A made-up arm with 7 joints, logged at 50 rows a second.
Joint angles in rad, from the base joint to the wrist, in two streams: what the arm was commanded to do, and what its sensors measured. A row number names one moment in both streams.
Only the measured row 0 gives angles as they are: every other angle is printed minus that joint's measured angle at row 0.
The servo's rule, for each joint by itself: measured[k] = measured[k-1] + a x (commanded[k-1-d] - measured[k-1]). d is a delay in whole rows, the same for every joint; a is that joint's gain. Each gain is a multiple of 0.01, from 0.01 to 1. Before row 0 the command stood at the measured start. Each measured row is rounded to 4 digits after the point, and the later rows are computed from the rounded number. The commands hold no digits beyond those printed.
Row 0, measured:
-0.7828 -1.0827 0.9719 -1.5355 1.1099 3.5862 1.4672
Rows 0 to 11, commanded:
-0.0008 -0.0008 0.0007 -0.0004 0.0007 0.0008 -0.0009
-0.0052 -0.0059 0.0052 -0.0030 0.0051 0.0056 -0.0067
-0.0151 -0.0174 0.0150 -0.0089 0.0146 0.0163 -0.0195
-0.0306 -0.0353 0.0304 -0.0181 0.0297 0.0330 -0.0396
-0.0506 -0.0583 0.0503 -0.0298 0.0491 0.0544 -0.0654
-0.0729 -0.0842 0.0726 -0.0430 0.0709 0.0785 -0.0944
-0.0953 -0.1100 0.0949 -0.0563 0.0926 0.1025 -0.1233
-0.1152 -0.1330 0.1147 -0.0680 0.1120 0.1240 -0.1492
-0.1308 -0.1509 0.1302 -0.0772 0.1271 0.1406 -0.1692
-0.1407 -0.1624 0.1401 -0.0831 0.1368 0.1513 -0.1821
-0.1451 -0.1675 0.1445 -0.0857 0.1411 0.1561 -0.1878
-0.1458 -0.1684 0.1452 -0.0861 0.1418 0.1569 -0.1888
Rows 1 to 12, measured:
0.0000 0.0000 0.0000 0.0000 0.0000 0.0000 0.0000
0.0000 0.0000 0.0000 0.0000 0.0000 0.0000 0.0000
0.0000 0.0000 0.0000 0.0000 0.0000 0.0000 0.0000
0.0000 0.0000 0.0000 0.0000 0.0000 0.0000 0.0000
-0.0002 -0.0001 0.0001 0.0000 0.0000 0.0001 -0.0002
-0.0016 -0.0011 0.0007 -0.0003 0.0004 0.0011 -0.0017
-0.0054 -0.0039 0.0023 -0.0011 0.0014 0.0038 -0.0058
-0.0125 -0.0092 0.0054 -0.0026 0.0034 0.0091 -0.0136
-0.0232 -0.0175 0.0103 -0.0050 0.0066 0.0173 -0.0255
-0.0371 -0.0288 0.0172 -0.0084 0.0111 0.0283 -0.0413
-0.0534 -0.0426 0.0257 -0.0127 0.0168 0.0417 -0.0602
-0.0707 -0.0580 0.0355 -0.0177 0.0235 0.0565 -0.0807
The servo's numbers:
d 4
a 0.28 0.17 0.11 0.09 0.07 0.18 0.23

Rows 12 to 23, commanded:
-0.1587 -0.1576 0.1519 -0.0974 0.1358 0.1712 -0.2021
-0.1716 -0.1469 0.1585 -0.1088 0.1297 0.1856 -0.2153
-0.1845 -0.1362 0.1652 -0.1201 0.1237 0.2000 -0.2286
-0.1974 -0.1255 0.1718 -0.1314 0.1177 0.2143 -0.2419
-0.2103 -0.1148 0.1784 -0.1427 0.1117 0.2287 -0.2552
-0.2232 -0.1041 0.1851 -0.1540 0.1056 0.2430 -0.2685
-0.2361 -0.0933 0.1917 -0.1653 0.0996 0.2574 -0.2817
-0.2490 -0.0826 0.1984 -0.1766 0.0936 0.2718 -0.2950
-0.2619 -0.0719 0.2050 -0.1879 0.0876 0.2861 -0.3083
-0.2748 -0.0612 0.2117 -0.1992 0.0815 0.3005 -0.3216
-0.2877 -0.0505 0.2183 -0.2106 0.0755 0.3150 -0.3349
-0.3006 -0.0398 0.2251 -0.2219 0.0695 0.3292 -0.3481
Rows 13 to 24, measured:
-0.0875 -0.0738 0.0459 -0.0231 0.0308 0.0716 -0.1011
-0.1024 -0.0889 0.0563 -0.0285 0.0382 0.0859 -0.1197
-0.1144 -0.1023 0.0660 -0.0336 0.0454 0.0985 -0.1354
-0.1232 -0.1135 0.0747 -0.0383 0.0521 0.1090 -0.1477
-0.1331 -0.1210 0.0832 -0.0436 0.0580 0.1202 -0.1602
-0.1439 -0.1254 0.0915 -0.0495 0.0630 0.1320 -0.1729
-0.1553 -0.1272 0.0996 -0.0559 0.0672 0.1442 -0.1857
-0.1671 -0.1269 0.1075 -0.0627 0.0707 0.1568 -0.1986
-0.1792 -0.1248 0.1153 -0.0699 0.0736 0.1697 -0.2116
-0.1915 -0.1213 0.1230 -0.0775 0.0758 0.1829 -0.2247
-0.2040 -0.1165 0.1306 -0.0854 0.0775 0.1963 -0.2378
-0.2166 -0.1107 0.1381 -0.0936 0.0786 0.2099 -0.2510

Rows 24 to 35, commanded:
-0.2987 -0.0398 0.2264 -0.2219 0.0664 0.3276 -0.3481
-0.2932 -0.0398 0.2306 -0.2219 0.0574 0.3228 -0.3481
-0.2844 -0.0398 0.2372 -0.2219 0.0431 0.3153 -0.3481
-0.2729 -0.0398 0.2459 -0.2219 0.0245 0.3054 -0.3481
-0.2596 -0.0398 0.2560 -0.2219 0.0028 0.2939 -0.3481
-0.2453 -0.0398 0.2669 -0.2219 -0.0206 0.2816 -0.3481
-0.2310 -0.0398 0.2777 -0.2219 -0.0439 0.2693 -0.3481
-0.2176 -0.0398 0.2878 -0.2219 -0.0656 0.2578 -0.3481
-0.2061 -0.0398 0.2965 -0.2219 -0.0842 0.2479 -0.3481
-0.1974 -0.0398 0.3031 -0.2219 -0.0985 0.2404 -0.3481
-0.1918 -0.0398 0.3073 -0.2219 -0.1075 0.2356 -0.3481
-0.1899 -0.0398 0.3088 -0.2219 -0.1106 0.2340 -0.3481
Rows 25 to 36, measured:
-0.2293 -0.1041 0.1455 -0.1021 0.0792 0.2236 -0.2642
-0.2420 -0.0968 0.1528 -0.1108 0.0794 0.2374 -0.2774
-0.2548 -0.0889 0.1600 -0.1198 0.0791 0.2514 -0.2906
-0.2676 -0.0806 0.1672 -0.1290 0.0784 0.2654 -0.3038
-0.2763 -0.0737 0.1737 -0.1374 0.0776 0.2766 -0.3140
-0.2810 -0.0679 0.1800 -0.1450 0.0762 0.2849 -0.3218
-0.2820 -0.0631 0.1863 -0.1519 0.0739 0.2904 -0.3278
-0.2795 -0.0591 0.1929 -0.1582 0.0704 0.2931 -0.3325
-0.2739 -0.0558 0.1998 -0.1639 0.0657 0.2932 -0.3361
-0.2659 -0.0531 0.2072 -0.1691 0.0597 0.2911 -0.3389
-0.2561 -0.0508 0.2150 -0.1739 0.0524 0.2872 -0.3410
-0.2453 -0.0489 0.2230 -0.1782 0.0441 0.2819 -0.3426

